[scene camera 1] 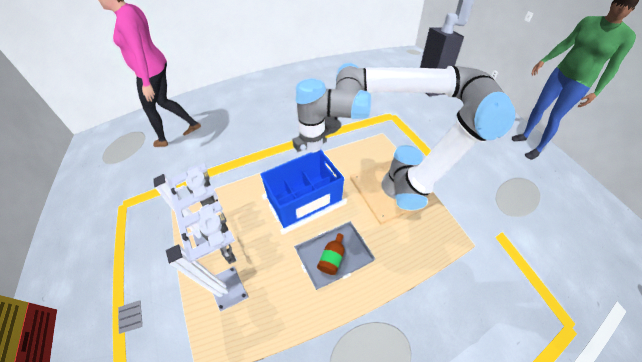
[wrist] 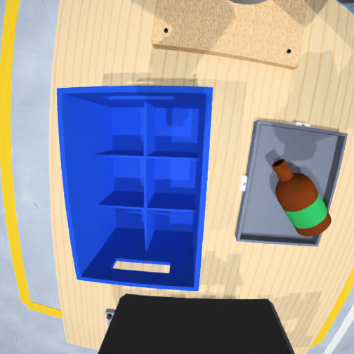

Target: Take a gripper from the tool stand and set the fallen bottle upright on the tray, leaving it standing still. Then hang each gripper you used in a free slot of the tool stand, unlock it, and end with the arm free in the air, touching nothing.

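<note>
The brown bottle (scene camera 1: 331, 257) (wrist: 302, 202) with a green label lies on its side on the grey tray (scene camera 1: 361, 256) (wrist: 265, 210). In the wrist view its neck points to the upper left and its base overlaps the tray's right rim. The tool stand (scene camera 1: 200, 272) is at the left of the table. Two grippers hang in it, the nearer one (scene camera 1: 229, 255) with dark fingers hanging down; their finger openings are too small to tell. The arm's bare tool flange (scene camera 1: 309, 145) carries no gripper and is above the back edge of the blue crate, away from stand and bottle.
The blue crate (scene camera 1: 312, 187) (wrist: 145, 200), with inner dividers, stands between the stand and the arm's base board (scene camera 1: 372, 202) (wrist: 225, 30). A dark block (wrist: 197, 325) covers the bottom of the wrist view. Two people stand beyond the yellow floor line.
</note>
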